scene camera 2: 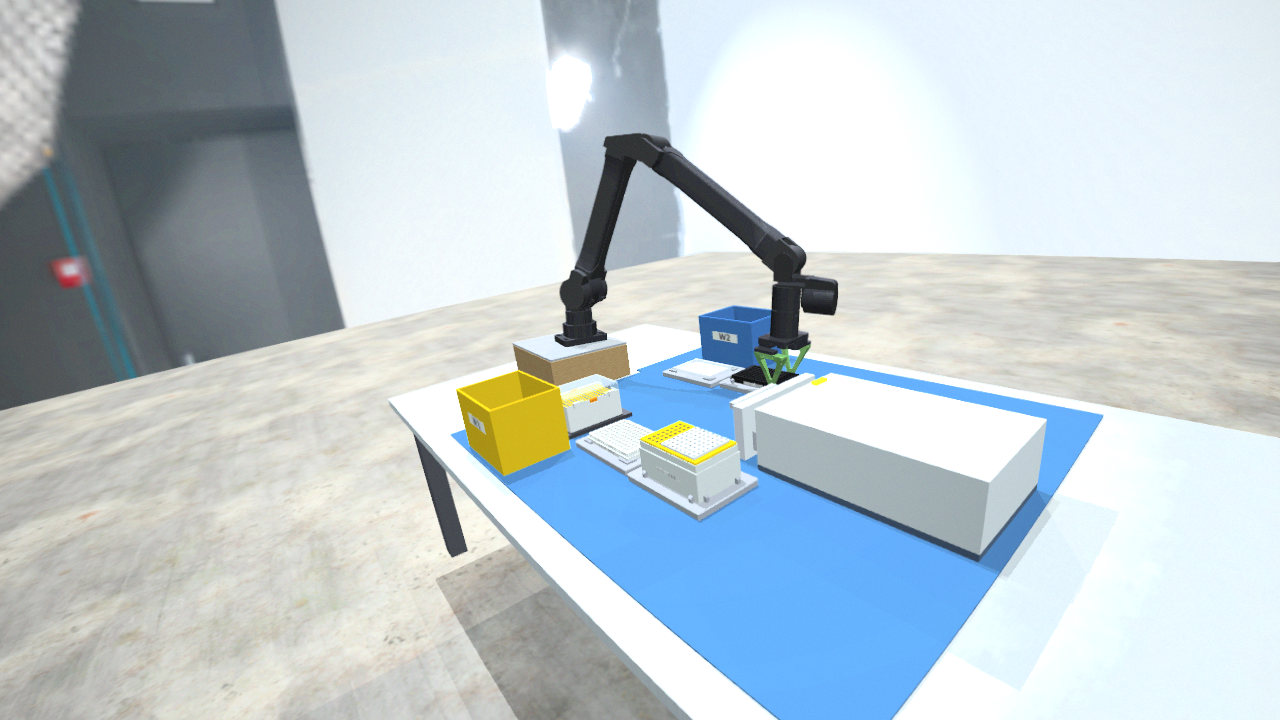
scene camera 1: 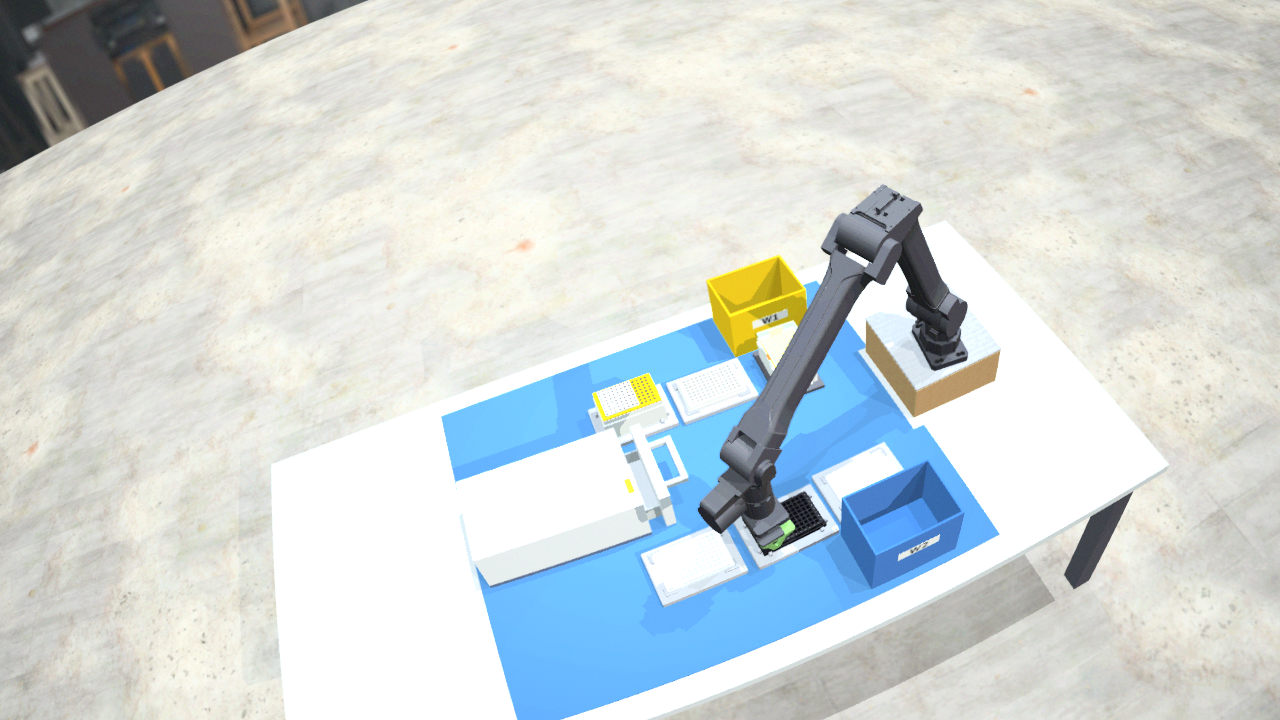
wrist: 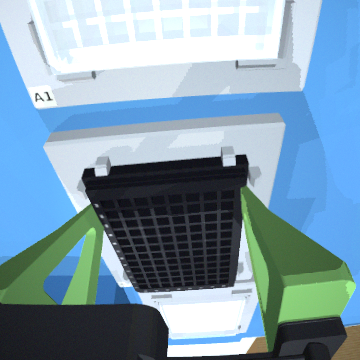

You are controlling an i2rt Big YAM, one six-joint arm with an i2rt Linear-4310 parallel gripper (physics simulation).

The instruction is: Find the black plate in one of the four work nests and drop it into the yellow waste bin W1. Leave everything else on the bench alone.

In view: my gripper (scene camera 2: 781, 380), a black plate (scene camera 1: 806, 518), a yellow-topped tip rack (scene camera 2: 689, 460) and a white plate (scene camera 1: 715, 385).
The black plate also shows in scene camera 2 (scene camera 2: 753, 376) and in the wrist view (wrist: 174, 225). The yellow-topped tip rack also shows in scene camera 1 (scene camera 1: 637, 401). My gripper shows as well in the wrist view (wrist: 167, 201). The wrist view does not show the yellow-topped tip rack: it is out of frame.
